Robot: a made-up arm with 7 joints.
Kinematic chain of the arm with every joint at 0, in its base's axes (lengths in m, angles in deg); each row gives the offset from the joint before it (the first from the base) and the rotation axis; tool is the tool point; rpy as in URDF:
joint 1: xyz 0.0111 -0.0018 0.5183 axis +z
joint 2: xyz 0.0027 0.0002 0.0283 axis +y
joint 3: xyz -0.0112 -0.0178 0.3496 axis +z
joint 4: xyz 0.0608 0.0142 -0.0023 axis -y
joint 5: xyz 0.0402 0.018 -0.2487 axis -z
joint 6: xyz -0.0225 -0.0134 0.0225 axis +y
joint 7: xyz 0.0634 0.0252 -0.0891 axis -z
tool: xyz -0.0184 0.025 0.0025 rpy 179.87 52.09 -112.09
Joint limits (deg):
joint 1: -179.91..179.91
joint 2: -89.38..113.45
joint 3: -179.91..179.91
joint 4: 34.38..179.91
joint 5: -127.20..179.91
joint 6: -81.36..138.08
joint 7: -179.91..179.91
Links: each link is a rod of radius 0.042 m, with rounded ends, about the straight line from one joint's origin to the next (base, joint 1, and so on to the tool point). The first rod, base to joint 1, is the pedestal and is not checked.
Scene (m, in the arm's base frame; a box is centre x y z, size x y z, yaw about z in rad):
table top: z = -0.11
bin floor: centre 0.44 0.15 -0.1 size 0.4 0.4 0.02 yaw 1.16
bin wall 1: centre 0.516 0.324 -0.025 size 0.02 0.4 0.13 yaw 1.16
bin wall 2: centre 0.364 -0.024 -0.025 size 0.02 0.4 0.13 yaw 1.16
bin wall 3: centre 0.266 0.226 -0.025 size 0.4 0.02 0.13 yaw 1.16
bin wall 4: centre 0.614 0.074 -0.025 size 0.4 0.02 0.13 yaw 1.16
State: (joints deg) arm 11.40 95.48 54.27 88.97 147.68 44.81 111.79
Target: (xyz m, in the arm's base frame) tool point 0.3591 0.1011 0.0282
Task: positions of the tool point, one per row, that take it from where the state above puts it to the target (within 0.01 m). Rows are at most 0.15 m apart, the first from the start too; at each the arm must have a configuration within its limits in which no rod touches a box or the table.
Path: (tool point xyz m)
1: 0.3620 0.3139 0.1905
2: 0.3727 0.2099 0.0995
3: 0.3591 0.1011 0.0282

